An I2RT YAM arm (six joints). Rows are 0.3 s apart.
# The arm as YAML. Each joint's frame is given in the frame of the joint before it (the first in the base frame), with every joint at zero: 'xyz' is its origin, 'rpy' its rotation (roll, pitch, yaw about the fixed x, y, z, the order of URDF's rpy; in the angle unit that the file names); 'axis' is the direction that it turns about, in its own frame. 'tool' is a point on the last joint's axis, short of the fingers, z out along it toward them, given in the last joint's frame.
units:
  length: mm
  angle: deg
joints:
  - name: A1
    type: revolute
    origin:
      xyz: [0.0, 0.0, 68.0]
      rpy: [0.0, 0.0, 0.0]
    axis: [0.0, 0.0, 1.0]
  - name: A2
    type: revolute
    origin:
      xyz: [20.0, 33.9, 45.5]
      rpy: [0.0, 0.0, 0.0]
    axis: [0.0, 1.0, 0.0]
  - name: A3
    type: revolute
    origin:
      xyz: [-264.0, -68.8, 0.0]
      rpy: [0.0, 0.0, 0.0]
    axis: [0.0, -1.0, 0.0]
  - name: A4
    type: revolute
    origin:
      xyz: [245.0, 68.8, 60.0]
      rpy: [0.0, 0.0, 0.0]
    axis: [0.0, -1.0, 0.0]
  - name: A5
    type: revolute
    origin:
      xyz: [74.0, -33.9, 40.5]
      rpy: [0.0, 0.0, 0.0]
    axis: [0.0, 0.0, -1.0]
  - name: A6
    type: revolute
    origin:
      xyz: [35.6, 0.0, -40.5]
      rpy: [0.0, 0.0, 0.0]
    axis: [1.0, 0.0, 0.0]
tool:
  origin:
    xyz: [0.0, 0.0, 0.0]
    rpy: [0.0, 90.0, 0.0]
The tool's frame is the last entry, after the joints.
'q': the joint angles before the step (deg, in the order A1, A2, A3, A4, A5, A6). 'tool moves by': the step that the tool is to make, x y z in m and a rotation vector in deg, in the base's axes. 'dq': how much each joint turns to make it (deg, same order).
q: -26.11, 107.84, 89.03, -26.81, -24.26, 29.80
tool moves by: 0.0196, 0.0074, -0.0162, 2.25, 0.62, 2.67
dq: 1.85, 4.14, 2.20, 0.72, -1.85, 0.70
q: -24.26, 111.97, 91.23, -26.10, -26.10, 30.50
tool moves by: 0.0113, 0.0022, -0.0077, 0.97, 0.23, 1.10
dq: 0.79, 2.54, 1.93, 0.17, -0.79, 0.35
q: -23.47, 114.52, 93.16, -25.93, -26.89, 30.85
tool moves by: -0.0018, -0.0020, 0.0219, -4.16, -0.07, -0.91
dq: -0.09, -1.04, 3.43, -3.68, 3.33, -2.20
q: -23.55, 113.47, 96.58, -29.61, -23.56, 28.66
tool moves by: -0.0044, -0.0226, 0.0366, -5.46, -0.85, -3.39
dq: -2.55, 0.51, 8.59, -6.05, 3.87, -2.82
